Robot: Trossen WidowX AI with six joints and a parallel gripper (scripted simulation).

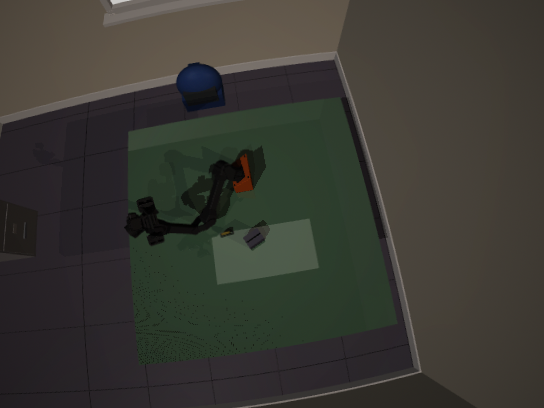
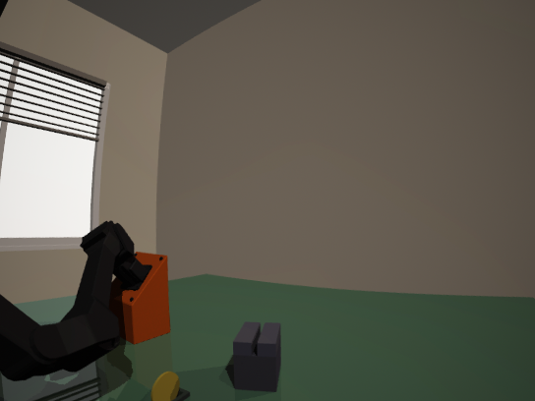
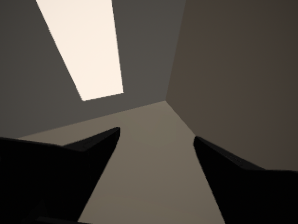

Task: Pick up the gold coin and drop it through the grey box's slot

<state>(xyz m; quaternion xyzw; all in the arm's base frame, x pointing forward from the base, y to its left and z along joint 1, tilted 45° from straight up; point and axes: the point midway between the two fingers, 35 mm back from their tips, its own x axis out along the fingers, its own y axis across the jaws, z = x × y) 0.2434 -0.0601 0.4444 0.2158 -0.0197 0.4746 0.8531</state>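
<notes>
My gripper tip is now 420 mm above the gold coin, 190 mm to the right of it and 10 mm short of it.
</notes>
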